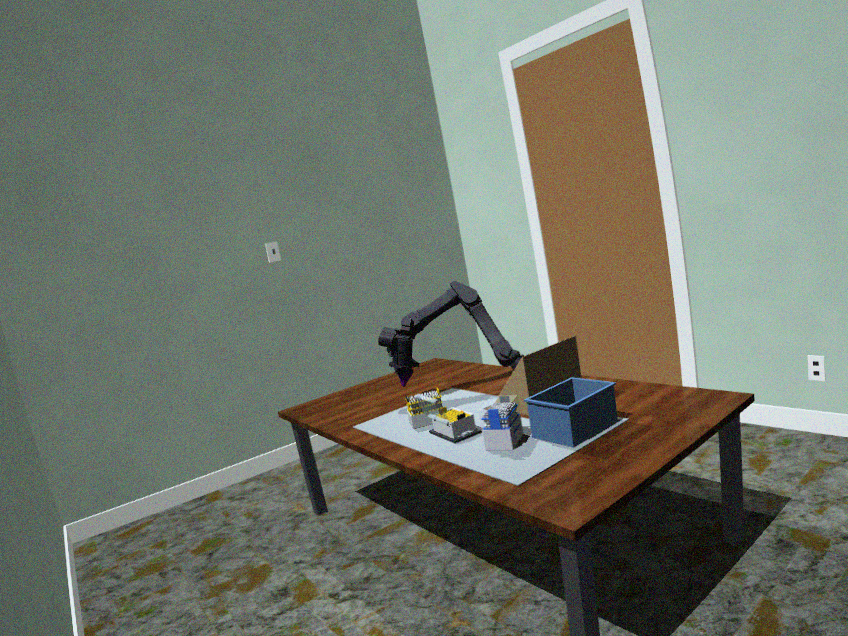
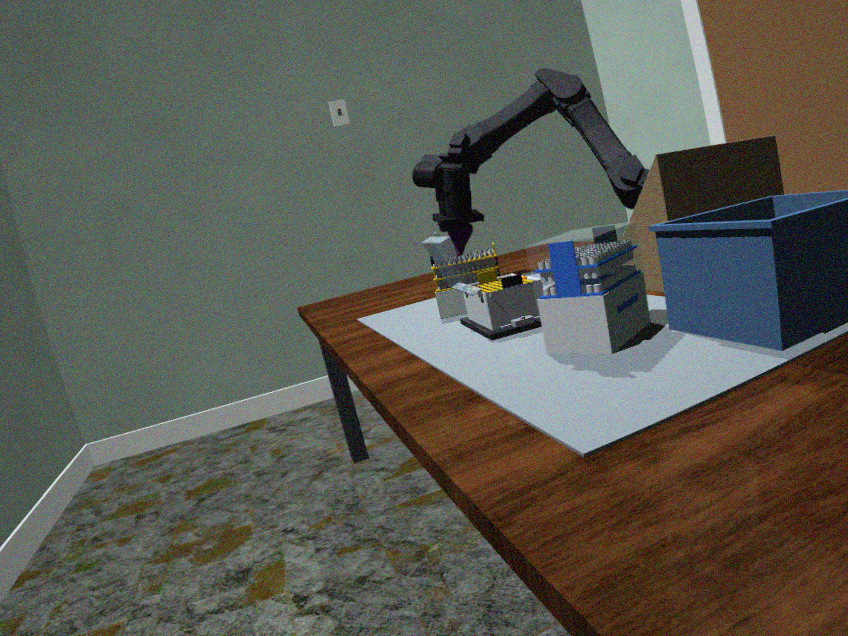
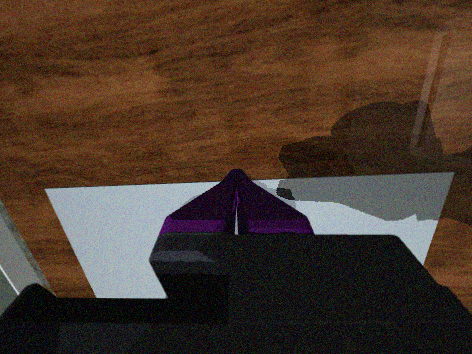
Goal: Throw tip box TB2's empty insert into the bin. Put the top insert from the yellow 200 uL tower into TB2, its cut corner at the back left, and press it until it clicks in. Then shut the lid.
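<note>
My gripper (image 1: 403, 383) (image 2: 460, 251) (image 3: 236, 176) is shut with its purple fingertips together and nothing between them. It points down, above and a little behind the yellow tower (image 1: 415, 405) (image 2: 446, 272), whose tiers of yellow inserts stand on a light grey base. Beside the tower, a low grey box (image 1: 448, 427) (image 2: 510, 308) with a yellow insert (image 1: 453, 414) (image 2: 503, 284) sits on a black base; I take it for TB2, but its label is not readable. A small dark patch shows on the insert. The box's lid is not clear to me. The blue bin (image 1: 571, 421) (image 2: 715, 287) stands at the right.
A blue-tiered tower (image 1: 502, 431) (image 2: 575, 318) stands between the low box and the bin. A brown upright panel (image 1: 553, 373) (image 2: 719, 177) stands behind the bin. A pale mat (image 1: 520, 468) (image 2: 575, 427) (image 3: 75, 225) lies on the wooden table (image 1: 582, 503) (image 2: 684, 492) (image 3: 125, 75).
</note>
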